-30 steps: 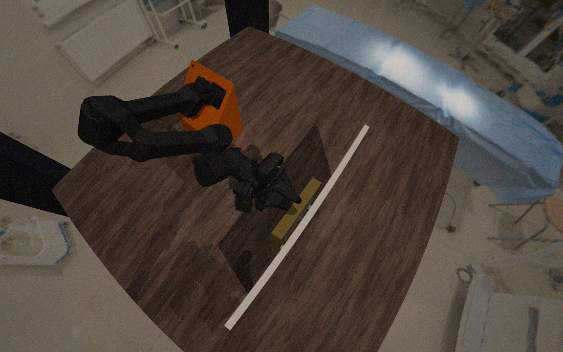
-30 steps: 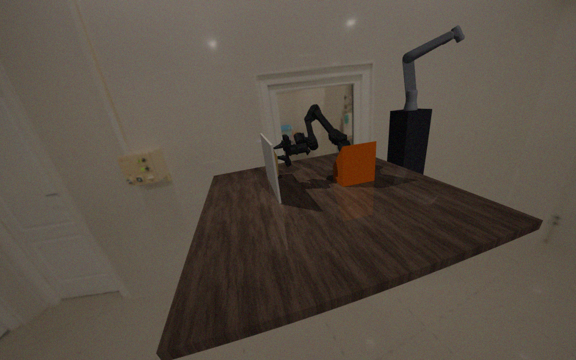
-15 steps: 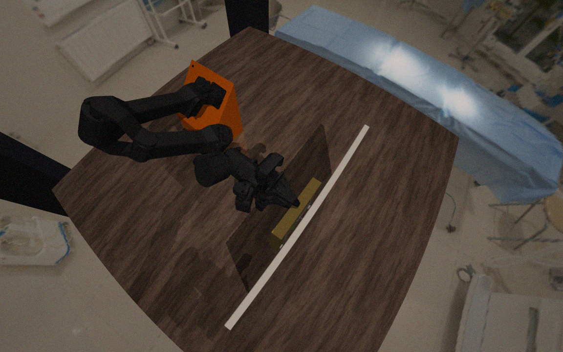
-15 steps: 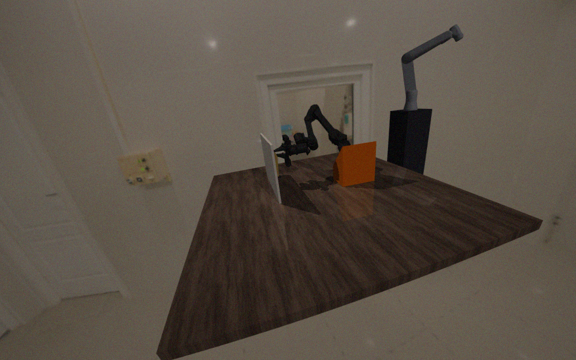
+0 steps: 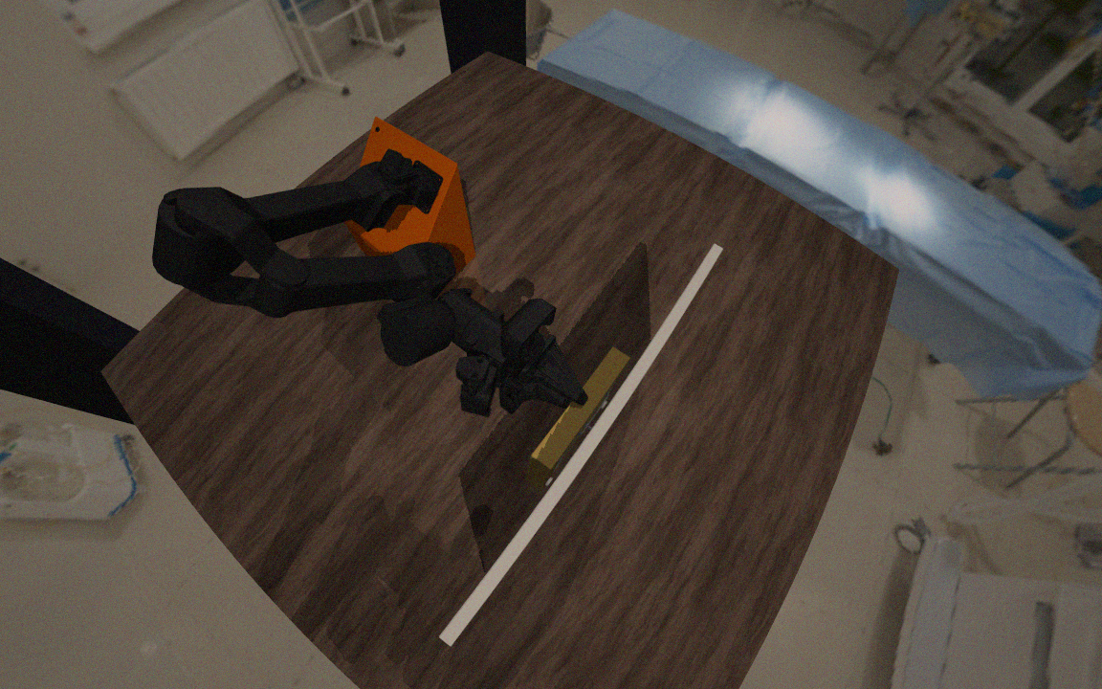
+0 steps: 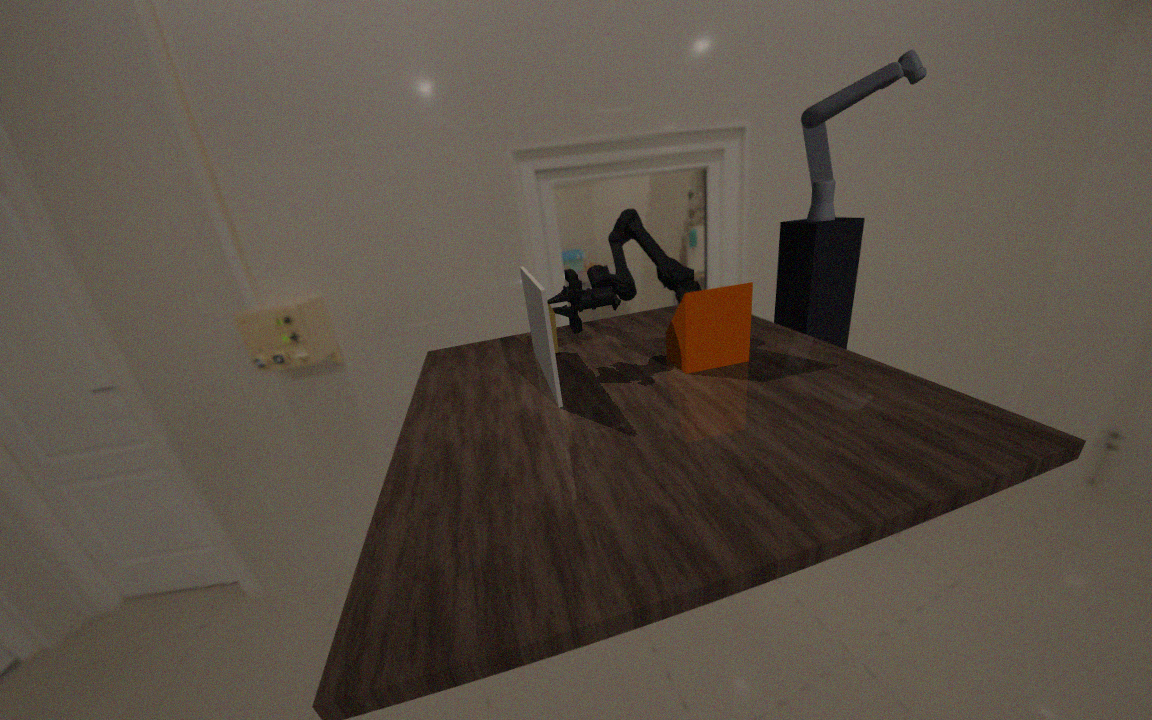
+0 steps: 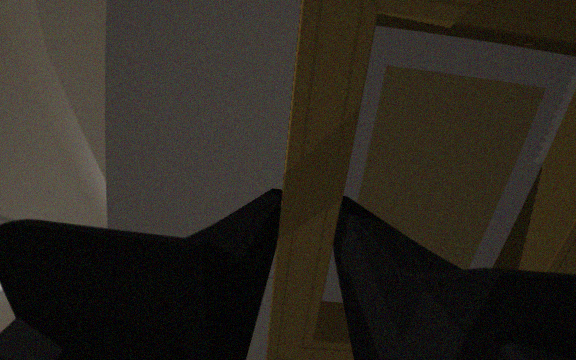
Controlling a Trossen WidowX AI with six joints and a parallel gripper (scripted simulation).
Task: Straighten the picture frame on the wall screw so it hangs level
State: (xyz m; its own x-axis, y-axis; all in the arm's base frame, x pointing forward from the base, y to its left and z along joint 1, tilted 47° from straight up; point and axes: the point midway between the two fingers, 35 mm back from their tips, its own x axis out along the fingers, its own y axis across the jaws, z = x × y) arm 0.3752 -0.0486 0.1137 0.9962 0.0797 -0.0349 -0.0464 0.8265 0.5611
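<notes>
My gripper tip is 10 mm short of the yellow picture frame, 10 mm to the left of it and 50 mm above it. Also, from my gripper tip: white wall panel (20 mm ahead, 20 mm to the right, 60 mm below).
</notes>
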